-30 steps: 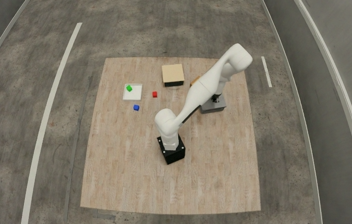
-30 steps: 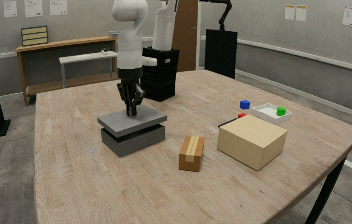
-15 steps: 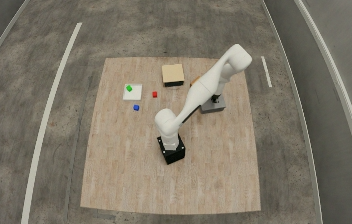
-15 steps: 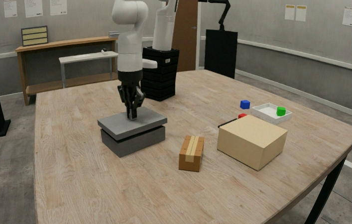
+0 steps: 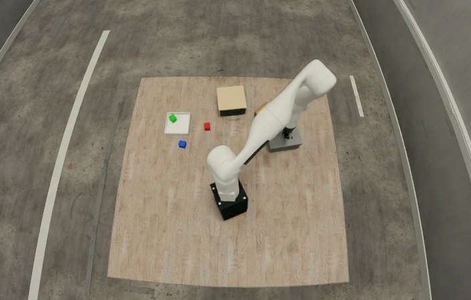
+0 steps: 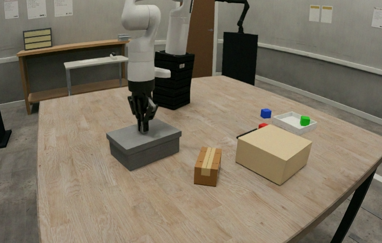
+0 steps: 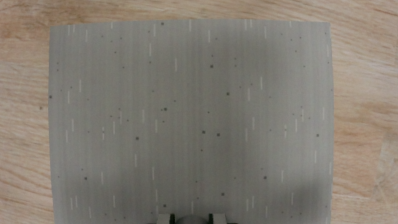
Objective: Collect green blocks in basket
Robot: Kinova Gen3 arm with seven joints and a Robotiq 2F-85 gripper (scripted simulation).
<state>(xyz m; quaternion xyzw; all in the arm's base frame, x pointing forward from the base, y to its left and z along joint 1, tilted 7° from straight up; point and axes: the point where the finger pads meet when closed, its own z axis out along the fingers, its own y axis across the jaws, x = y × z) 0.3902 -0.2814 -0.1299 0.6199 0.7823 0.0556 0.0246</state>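
Right now the grey metal box is 70 mm below my hand. The rest, counted from my hand: small cardboard box (180 mm ahead, 110 mm to the left, 60 mm below); lid (30 mm below); drawer (220 mm ahead, 310 mm to the left, 60 mm below).
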